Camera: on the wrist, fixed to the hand. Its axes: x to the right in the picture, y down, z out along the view.
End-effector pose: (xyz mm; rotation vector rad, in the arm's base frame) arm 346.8 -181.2 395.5 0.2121 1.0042 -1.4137
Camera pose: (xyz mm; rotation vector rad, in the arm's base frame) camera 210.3 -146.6 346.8 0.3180 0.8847 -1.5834
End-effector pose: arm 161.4 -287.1 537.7 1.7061 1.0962 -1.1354
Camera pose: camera 111.4 -147.1 527.8 1.8241 1.0916 -1.3263
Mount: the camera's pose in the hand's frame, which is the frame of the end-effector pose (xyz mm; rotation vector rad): 30.0 -91.8 -113.5 0.1930 0.0009 -0.0784
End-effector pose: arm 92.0 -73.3 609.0 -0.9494 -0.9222 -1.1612
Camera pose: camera 16.8 -202.0 610.8 -0.7624 -1.0584 -1.1159
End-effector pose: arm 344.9 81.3 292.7 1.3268 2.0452 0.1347
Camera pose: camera 199.9 93.5 324.7 1.3579 2.1510 -0.0997
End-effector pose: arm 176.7 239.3 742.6 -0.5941 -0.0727 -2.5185
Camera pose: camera 60.9 282.9 659.6 -0.5206 -0.3407 -2.5487
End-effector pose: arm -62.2 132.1 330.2 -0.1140 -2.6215 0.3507
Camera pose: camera -35.6 73.6 464.7 0.0531 -2.5668 0.5727
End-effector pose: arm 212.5 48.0 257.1 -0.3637 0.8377 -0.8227
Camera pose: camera 90.9 -31.3 223.4 -0.2266 0.7413 -0.9684
